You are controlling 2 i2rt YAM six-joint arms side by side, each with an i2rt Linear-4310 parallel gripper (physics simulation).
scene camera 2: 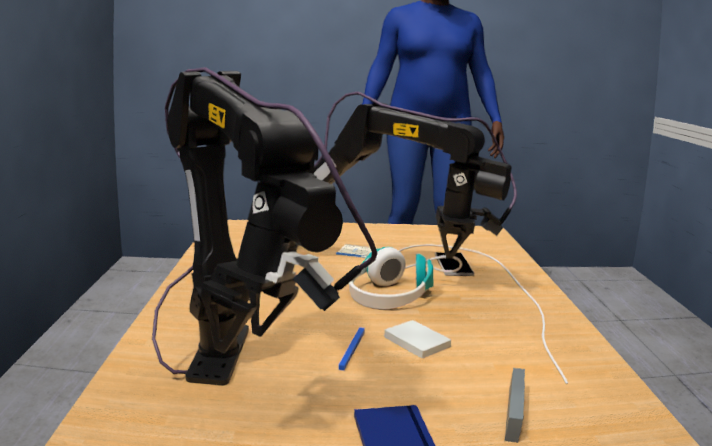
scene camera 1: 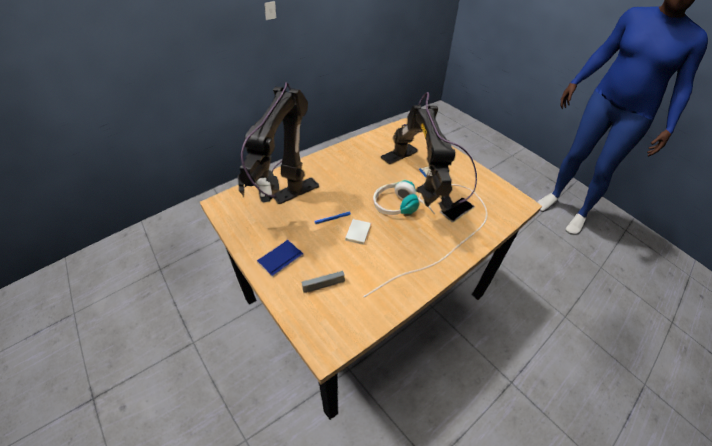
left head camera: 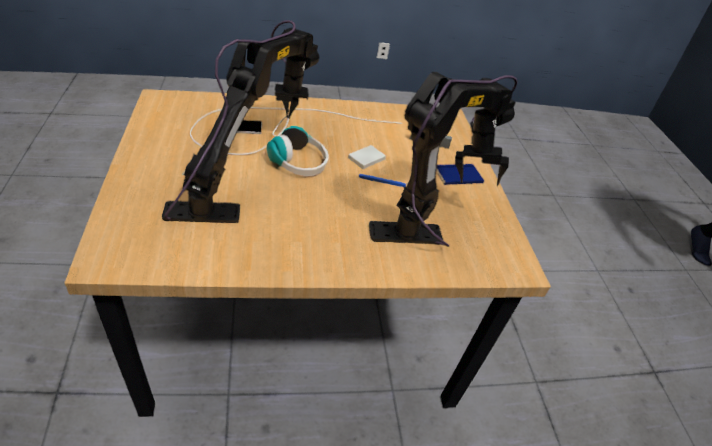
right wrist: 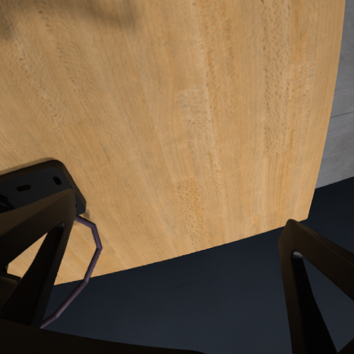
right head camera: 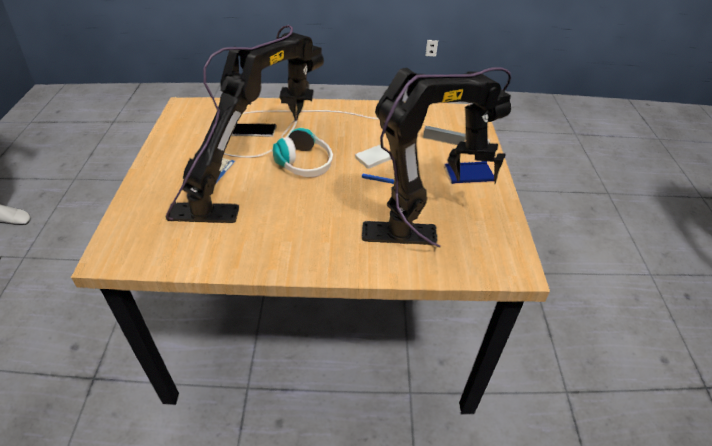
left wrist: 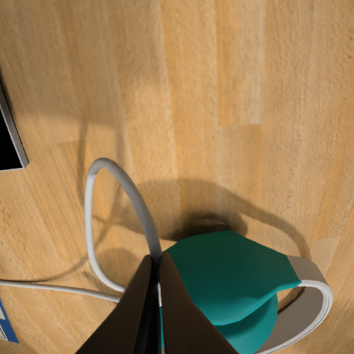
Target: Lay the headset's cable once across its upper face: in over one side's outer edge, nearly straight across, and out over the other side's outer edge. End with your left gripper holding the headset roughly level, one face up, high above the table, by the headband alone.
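Where they show: left gripper, fingertip midpoint: [scene camera 2: 449, 257] [scene camera 1: 426, 205] [left head camera: 287, 118] [right head camera: 296, 120]; right gripper, fingertip midpoint: [scene camera 2: 239, 342] [scene camera 1: 256, 196] [left head camera: 479, 183] [right head camera: 476, 182]; left arm's base, origin of the base link: [scene camera 1: 399, 154] [left head camera: 201, 213] [right head camera: 202, 213]; right arm's base, origin of the base link: [scene camera 2: 219, 353] [scene camera 1: 295, 191] [left head camera: 405, 233] [right head camera: 399, 234].
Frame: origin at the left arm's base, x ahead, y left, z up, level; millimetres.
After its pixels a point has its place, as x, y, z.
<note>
The white headset with teal earcups [left head camera: 278, 151] @(212, -199, 61) [right head camera: 281, 152] @(214, -199, 63) [scene camera 1: 409, 204] @(331, -272, 68) [scene camera 2: 386, 300] @(237, -350, 24) [left wrist: 225, 275] rests on the table, headband towards the right in the head views. My left gripper [left head camera: 288, 115] @(379, -226, 73) [right head camera: 295, 118] @(379, -226, 73) [scene camera 2: 450, 255] @(379, -226, 73) [left wrist: 158, 264] is shut on the white cable [scene camera 1: 407, 272] @(530, -459, 4) [scene camera 2: 542, 315] @(557, -375, 3) [left wrist: 89, 215], low above the table beside the teal earcup. The cable makes a small raised loop at the fingertips, then a wide curve over the table. No cable is seen across the headset; part of it is hidden behind the fingers. My right gripper [left head camera: 479, 183] @(18, -744, 129) [right head camera: 475, 182] @(18, -744, 129) [right wrist: 182, 216] is open and empty, high at the right.
A black phone [right head camera: 254, 129] @(422, -74, 8) [scene camera 1: 458, 209] @(431, -71, 8) lies by the left gripper. A white box [left head camera: 366, 156] @(276, -476, 15) [scene camera 2: 417, 338] @(282, -495, 15), a blue pen [scene camera 1: 332, 217] @(170, -517, 10), a navy notebook [scene camera 1: 280, 257] @(226, -777, 12) and a grey bar [scene camera 1: 323, 281] @(410, -721, 38) lie beyond the headband. A small card [scene camera 2: 352, 251] @(177, 15, 2) lies near the left arm.
</note>
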